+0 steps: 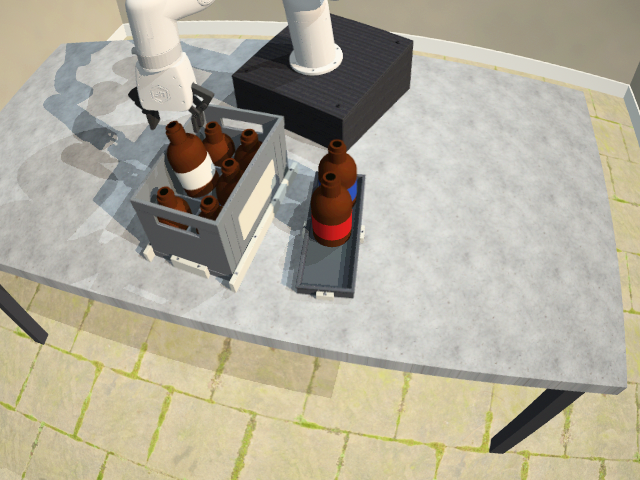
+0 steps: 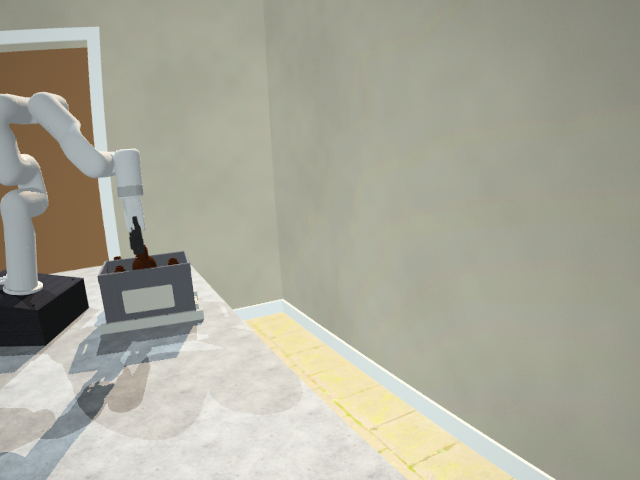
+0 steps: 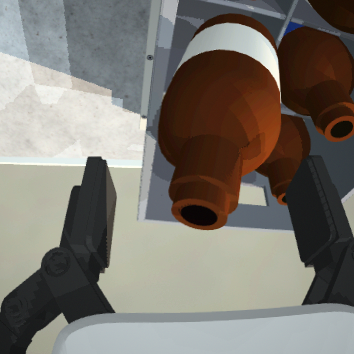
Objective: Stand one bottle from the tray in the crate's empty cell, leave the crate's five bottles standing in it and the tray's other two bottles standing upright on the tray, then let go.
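Frame: origin at the arm's base, x down, y right, z back, level; metres.
Where they show: gripper, fingertip midpoint: (image 1: pixel 176 126) (image 2: pixel 137 251) (image 3: pixel 204 174); arm's base at its link origin: (image 1: pixel 316 58) (image 2: pixel 23 288).
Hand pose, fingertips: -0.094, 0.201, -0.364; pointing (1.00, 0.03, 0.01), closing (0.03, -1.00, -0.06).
Observation:
Things, the pixels of their top centre, and the offset from my fingertips, as dx, dy, dz. "spot": a spot on its surface instead. Level surfaces: height alone.
- white-labelled brown bottle at its top centre: (image 3: pixel 235 223) (image 1: pixel 179 125) (image 2: pixel 141 244) -0.017, -0.014, -0.016
- grey crate at its top centre: (image 3: pixel 292 135) (image 1: pixel 207 155) (image 2: pixel 144 262) +0.049, -0.060, -0.025
- red-labelled bottle at its top centre: (image 1: pixel 330 176) +0.064, -0.286, -0.046
- blue-labelled bottle at its top centre: (image 1: pixel 337 144) +0.064, -0.287, +0.036
- tray at a spot on its surface: (image 1: pixel 356 268) spot: +0.199, -0.341, -0.137
- grey table at its surface level: dx +0.224
The white-labelled brown bottle (image 1: pixel 190 157) (image 2: pixel 144 262) (image 3: pixel 225 105) is in the left middle part of the grey crate (image 1: pixel 175 245) (image 2: pixel 180 289) (image 3: pixel 255 215). It sits higher than the five other crate bottles; its base contact is hidden. Those bottles include ones at the back (image 1: pixel 218 144), right (image 1: pixel 248 147) and front (image 1: pixel 168 204). My gripper (image 1: pixel 175 126) (image 2: pixel 138 252) (image 3: pixel 204 174) is open and empty, its fingers apart on either side of the white-labelled bottle's neck. A red-labelled bottle (image 1: pixel 331 206) and a blue-labelled bottle (image 1: pixel 337 166) stand upright on the tray (image 1: pixel 356 268).
The black robot base block (image 1: pixel 361 103) (image 2: pixel 62 310) stands behind the crate and tray. Pale stop strips (image 1: pixel 253 248) (image 2: pixel 155 321) edge the crate on the grey table (image 1: pixel 491 206) (image 2: pixel 248 413). The crate's walls rise close below the fingers.

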